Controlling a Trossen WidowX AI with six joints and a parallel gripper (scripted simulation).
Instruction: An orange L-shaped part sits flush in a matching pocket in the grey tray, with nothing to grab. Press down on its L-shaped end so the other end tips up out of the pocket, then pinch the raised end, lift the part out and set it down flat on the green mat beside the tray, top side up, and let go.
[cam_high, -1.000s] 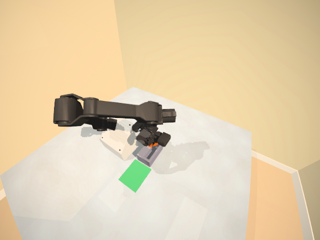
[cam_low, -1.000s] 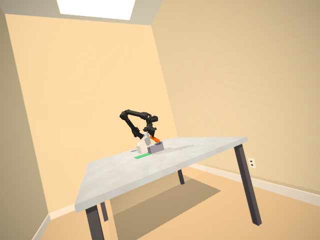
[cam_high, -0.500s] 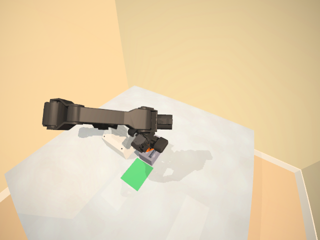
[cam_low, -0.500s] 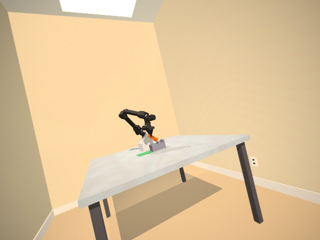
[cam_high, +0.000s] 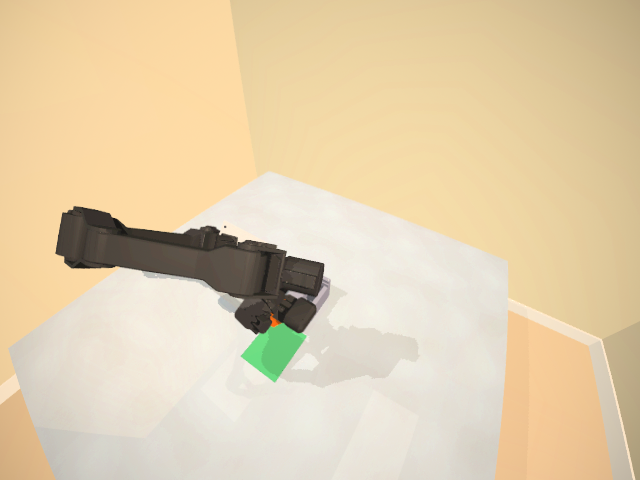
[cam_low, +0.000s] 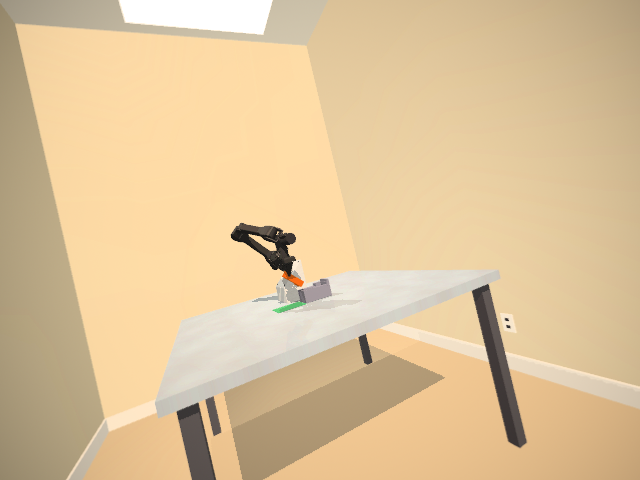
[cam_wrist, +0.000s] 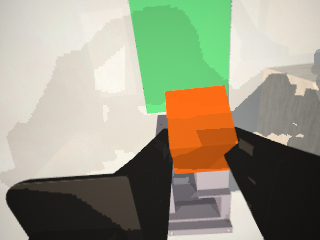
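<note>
Now: gripper tip 10 mm past the green mat, 30 mm to the left of it and 170 mm above it. From my gripper tip the other things lie so: orange l-shaped part (10 mm behind, 30 mm to the left, 30 mm below).
</note>
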